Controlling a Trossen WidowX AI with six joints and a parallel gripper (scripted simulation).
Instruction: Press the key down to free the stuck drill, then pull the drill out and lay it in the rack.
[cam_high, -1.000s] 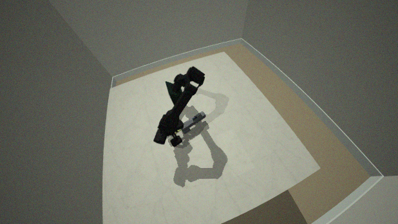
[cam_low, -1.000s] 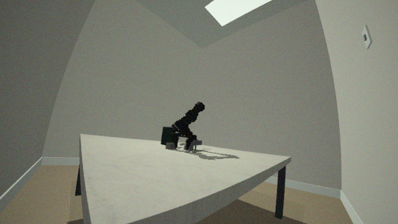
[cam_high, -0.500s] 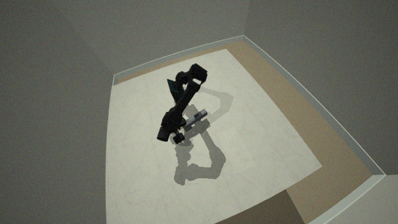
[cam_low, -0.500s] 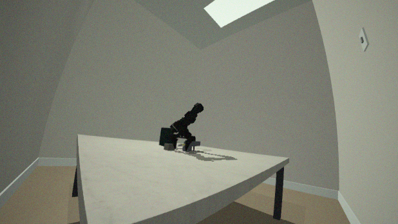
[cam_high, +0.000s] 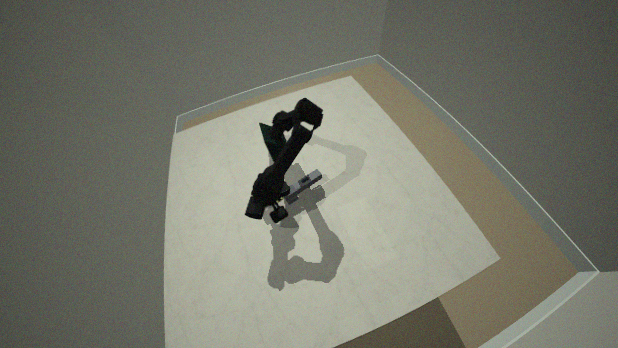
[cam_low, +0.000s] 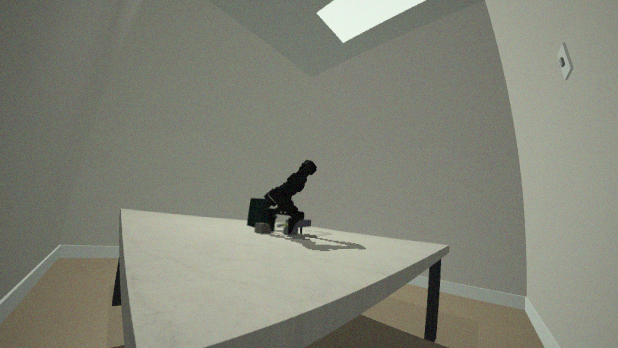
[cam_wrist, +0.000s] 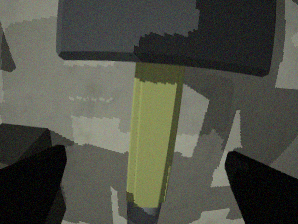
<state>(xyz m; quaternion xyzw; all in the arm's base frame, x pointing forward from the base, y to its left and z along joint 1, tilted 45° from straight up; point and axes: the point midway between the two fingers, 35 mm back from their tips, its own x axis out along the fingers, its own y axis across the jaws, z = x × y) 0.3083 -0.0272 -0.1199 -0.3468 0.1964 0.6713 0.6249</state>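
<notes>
My gripper tip is 40 mm to the right of the drill, 40 mm below it and 10 mm past it. Round my gripper tip: grey rack 70 mm behind, 40 mm to the right, 10 mm above; then dark key 160 mm to the left, 40 mm behind, 40 mm above.
</notes>
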